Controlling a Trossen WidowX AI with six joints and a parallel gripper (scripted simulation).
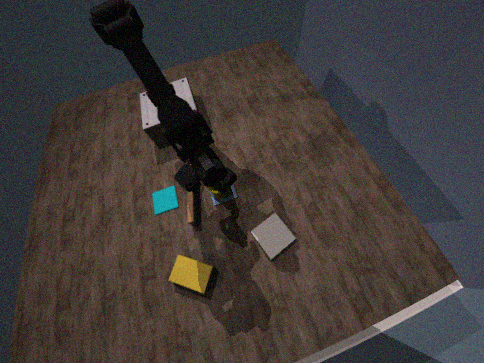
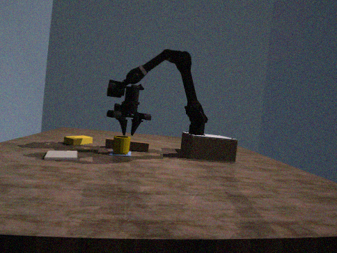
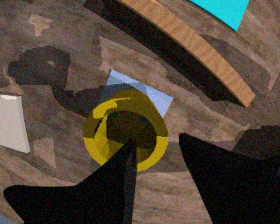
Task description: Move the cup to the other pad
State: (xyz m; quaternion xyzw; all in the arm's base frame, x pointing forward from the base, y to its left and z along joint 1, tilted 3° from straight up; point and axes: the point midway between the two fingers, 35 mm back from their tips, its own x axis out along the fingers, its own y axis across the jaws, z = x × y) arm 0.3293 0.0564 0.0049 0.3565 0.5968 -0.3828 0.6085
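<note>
The yellow cup is 4 cm below my gripper tip, 2 cm ahead of it and 1 cm to the left of it. The rest, counted from my gripper tip: wooden bar 9 cm to the right, 7 cm below; pale blue pad 9 cm below, 2 cm ahead, 1 cm to the left; cyan pad 19 cm to the right, 9 cm below, 3 cm behind.
</note>
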